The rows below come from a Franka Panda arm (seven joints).
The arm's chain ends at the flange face. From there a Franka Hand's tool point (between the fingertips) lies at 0.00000 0.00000 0.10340 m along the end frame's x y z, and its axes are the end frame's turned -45 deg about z.
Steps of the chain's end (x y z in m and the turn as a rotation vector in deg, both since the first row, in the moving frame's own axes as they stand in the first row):
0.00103, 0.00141, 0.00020, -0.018, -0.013, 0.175
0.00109, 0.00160, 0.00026, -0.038, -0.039, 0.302
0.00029, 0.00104, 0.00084, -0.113, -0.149, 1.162
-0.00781, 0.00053, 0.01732, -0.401, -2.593, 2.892
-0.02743, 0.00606, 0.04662, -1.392, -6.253, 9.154
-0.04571, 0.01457, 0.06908, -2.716, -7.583, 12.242
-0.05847, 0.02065, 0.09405, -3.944, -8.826, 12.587
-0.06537, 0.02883, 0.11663, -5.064, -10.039, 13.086
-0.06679, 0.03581, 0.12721, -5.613, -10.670, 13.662
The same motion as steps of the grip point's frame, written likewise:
-0.00031, 0.00173, 0.00020, -0.004, -0.022, 0.175
-0.00046, 0.00190, 0.00026, 0.001, -0.054, 0.302
-0.00086, 0.00089, 0.00084, 0.025, -0.185, 1.162
-0.00964, -0.00804, 0.01721, 1.550, -2.117, 2.892
-0.03288, -0.02205, 0.04598, 3.437, -5.406, 9.154
-0.05496, -0.02956, 0.06806, 3.441, -7.282, 12.242
-0.07135, -0.03467, 0.09259, 3.452, -9.030, 12.587
-0.08487, -0.03428, 0.11465, 3.518, -10.679, 13.086
-0.09222, -0.03071, 0.12494, 3.576, -11.514, 13.662

